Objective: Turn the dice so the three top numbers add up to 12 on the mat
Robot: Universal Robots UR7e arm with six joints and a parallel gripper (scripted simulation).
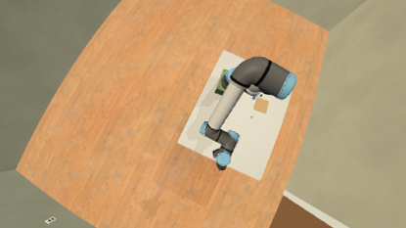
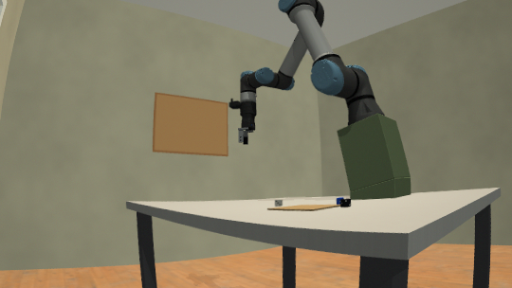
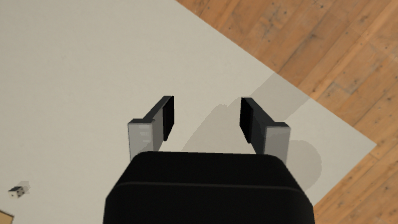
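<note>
Now: the white die 500 mm to the left of my hand, 270 mm below it and 130 mm ahead of it. From my hand the other things lie so: blue die: 680 mm to the left, 270 mm below, 40 mm ahead; then black die: 750 mm to the left, 270 mm below, 100 mm ahead; then tan mat: 670 mm to the left, 280 mm below, 150 mm ahead.
</note>
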